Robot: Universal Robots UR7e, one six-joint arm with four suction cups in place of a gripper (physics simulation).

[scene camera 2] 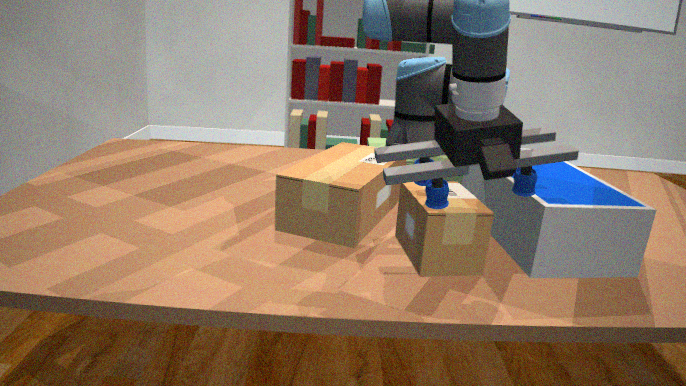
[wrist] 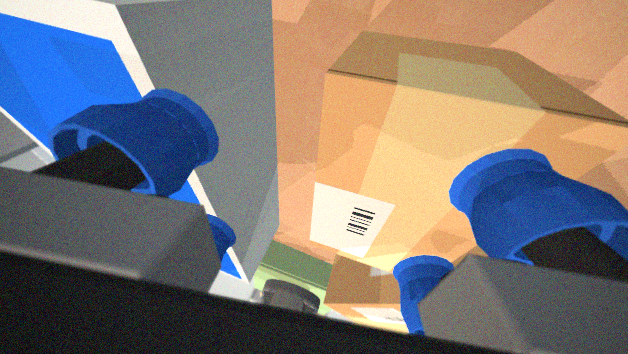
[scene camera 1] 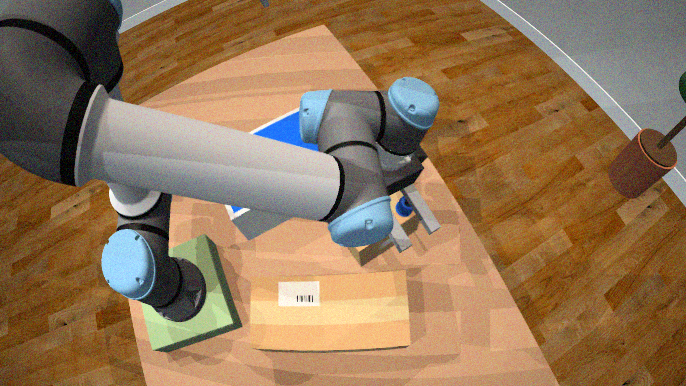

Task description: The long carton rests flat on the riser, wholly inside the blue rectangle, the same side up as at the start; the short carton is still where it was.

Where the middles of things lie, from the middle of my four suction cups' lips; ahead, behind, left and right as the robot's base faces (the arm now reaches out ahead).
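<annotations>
I find the short carton (scene camera 2: pixel 453 241) 20 mm behind my suction cup, 40 mm to the right of it and 90 mm below it. The long carton (scene camera 1: pixel 356 312) is 170 mm to the right of my suction cup, 200 mm behind it and 90 mm below it. And there is the riser (scene camera 2: pixel 576 225), which I see 100 mm behind my suction cup, 190 mm to the left of it and 80 mm below it.
</annotations>
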